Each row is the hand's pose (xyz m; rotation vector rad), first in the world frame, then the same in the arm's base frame.
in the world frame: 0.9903 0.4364 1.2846 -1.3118 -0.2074 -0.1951
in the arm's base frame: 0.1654 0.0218 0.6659 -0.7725 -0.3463 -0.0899
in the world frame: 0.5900 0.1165 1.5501 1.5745 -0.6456 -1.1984
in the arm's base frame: -0.1509 -0.4600 0.6962 2.0573 -0.1986 -1.1861
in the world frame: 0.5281 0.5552 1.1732 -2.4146 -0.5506 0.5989
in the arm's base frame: -0.3103 0.0840 0.5656 -1.9149 -0.9024 0.4030
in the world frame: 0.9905 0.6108 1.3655 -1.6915 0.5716 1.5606
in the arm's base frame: 0.1230 0.1306 0.8186 -1.4485 -0.0652 1.6226
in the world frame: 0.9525 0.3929 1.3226 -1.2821 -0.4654 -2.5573
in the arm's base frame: 0.1385 -0.0413 0.6738 -0.8973 0.0273 -2.3222
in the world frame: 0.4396 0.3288 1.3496 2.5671 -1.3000 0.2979
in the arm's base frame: -0.3448 -0.2122 0.6018 -2.6884 1.0411 -0.0976
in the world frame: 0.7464 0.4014 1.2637 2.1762 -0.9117 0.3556
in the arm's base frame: -0.0629 -0.0469 0.6001 2.7616 -0.8574 0.3455
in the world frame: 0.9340 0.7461 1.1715 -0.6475 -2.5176 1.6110
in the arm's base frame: 0.0386 0.3287 0.7056 -0.3709 -2.9712 0.9344
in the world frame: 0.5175 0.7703 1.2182 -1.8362 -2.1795 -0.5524
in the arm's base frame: -0.3723 0.2427 0.7047 -1.3017 -2.0139 -1.0177
